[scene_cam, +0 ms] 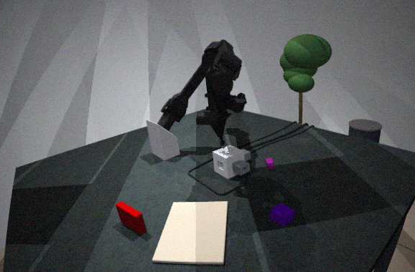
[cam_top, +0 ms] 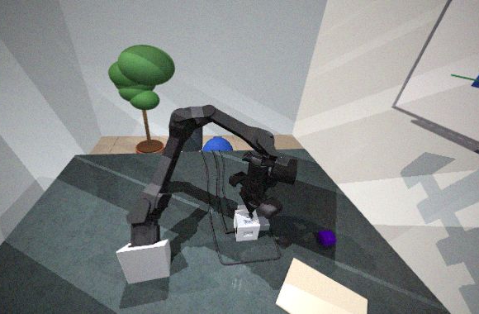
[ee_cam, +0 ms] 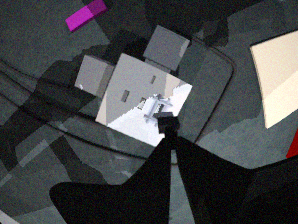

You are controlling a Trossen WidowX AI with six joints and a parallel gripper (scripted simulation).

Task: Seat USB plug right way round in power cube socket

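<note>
The dark USB plug is 2 cm below my gripper tip. The rest, counted from my gripper tip: cream sheet (20 cm ahead, 22 cm to the right, 13 cm below); purple cube (30 cm ahead, 2 cm to the right, 12 cm below); magenta block (6 cm ahead, 16 cm to the left, 13 cm below).
</note>
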